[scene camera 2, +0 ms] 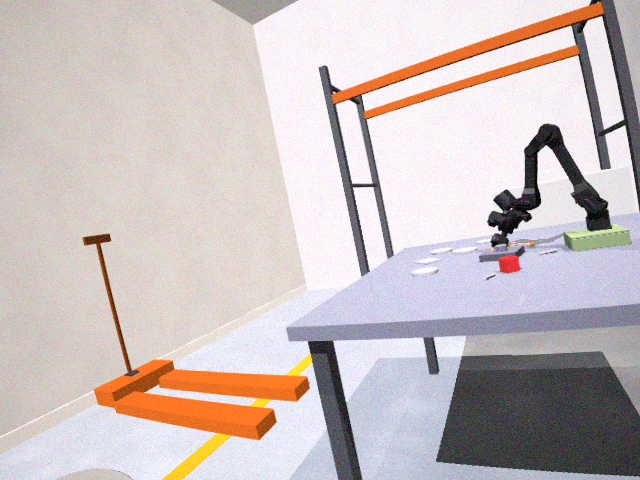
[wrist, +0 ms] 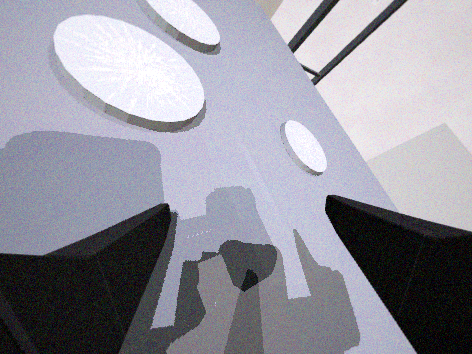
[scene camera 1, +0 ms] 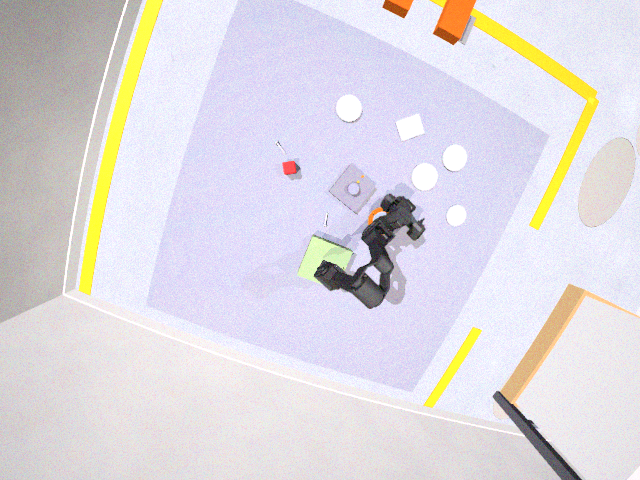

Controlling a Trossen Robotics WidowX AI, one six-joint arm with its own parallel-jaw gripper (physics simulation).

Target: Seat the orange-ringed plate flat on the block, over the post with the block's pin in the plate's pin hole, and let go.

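Frame: origin at the arm's base, x left, y ahead, z down, level; centimetres.
Where they show: gripper, fingertip midpoint: (wrist: 248, 206) (scene camera 1: 415, 210); arm's base at its link origin: (scene camera 2: 600, 228) (scene camera 1: 326, 270).
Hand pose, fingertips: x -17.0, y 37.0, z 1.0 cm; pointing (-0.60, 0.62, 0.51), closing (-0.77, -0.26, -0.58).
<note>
Each offset is from my fingertips to the top centre of the thing. "spot": to the spot under its first point. Level surfaces: height alone.
The orange-ringed plate {dz +2.5, dx +8.1, dy -10.1 cm} (scene camera 1: 372, 214) (scene camera 2: 528, 243) lies beside the block, partly hidden under the arm; an arc of its orange ring shows. It does not show in the wrist view. The grey block {dz -0.7, dx +24.6, dy -5.8 cm} (scene camera 1: 340, 190) (scene camera 2: 504, 255) lies on the table with its round post {dz -0.7 cm} (scene camera 1: 353, 189) uncovered. Small yellow {spot: dz +0.6, dx +24.2, dy -2.6 cm} (scene camera 1: 358, 181) and orange {spot: dz +1.1, dx +23.9, dy -0.2 cm} (scene camera 1: 362, 176) marks show near the post; which is the pin I cannot tell. My gripper (scene camera 1: 403, 214) (wrist: 248, 206) is open and empty, low over the table beside the plate and off the block. Its fingers stand wide apart in the wrist view.
White discs {dz +2.6, dx +3.1, dy +12.8 cm} (scene camera 1: 424, 176) (wrist: 130, 70) lie near the gripper, with a white square {spot: dz +3.1, dx +18.3, dy +24.5 cm} (scene camera 1: 409, 127) farther back. A red cube {dz -0.4, dx +47.9, dy -11.3 cm} (scene camera 1: 289, 167) (scene camera 2: 509, 264) and a small thin part {dz +2.2, dx +26.9, dy -20.7 cm} (scene camera 1: 326, 219) lie near the block. The arm stands on a green base (scene camera 1: 312, 255) (scene camera 2: 597, 238).
</note>
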